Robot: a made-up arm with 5 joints.
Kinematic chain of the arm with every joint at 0, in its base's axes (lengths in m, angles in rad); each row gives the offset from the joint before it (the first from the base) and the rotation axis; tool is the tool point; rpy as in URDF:
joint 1: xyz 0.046 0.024 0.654 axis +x
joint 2: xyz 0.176 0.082 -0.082 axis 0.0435 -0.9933 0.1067
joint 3: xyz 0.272 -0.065 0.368 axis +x
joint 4: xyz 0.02 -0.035 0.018 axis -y
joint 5: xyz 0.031 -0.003 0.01 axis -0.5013 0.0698 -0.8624
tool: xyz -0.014 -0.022 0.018 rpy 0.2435 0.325 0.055
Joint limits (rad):
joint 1: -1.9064..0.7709
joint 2: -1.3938..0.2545
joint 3: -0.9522..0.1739
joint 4: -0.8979..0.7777
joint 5: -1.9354..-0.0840
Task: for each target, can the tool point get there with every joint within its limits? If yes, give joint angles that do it. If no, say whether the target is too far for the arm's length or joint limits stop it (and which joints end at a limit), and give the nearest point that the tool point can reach.
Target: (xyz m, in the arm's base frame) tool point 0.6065 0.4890 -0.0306
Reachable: no: too far | nearest point 0.6326 0.1910 0.3417 | short by 0.478 m
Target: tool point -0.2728 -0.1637 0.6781
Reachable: no: joint limits stop it (at a limit: joint 1, joint 2, joint 3, joint 4, joint 5) | nearest point 0.4012 -0.2790 0.8928 | short by 0.717 m
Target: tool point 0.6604 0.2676 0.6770
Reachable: yes | joints -1.5267 -0.3090 -0.7838 0.0047 -0.6080
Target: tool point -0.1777 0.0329 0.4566
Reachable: no: joint limits stop it (at a limit: joint 1, joint 2, joint 3, joint 4, joint 5) | nearest point 0.3890 0.4152 0.4932 | short by 0.685 m
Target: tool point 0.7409 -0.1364 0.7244
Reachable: yes | joints -1.5284 -1.1181 -0.3447 0.3305 -0.5803
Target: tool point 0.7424 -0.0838 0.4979
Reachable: yes | joints -0.2089 -1.1607 -0.4275 0.4912 -0.6777
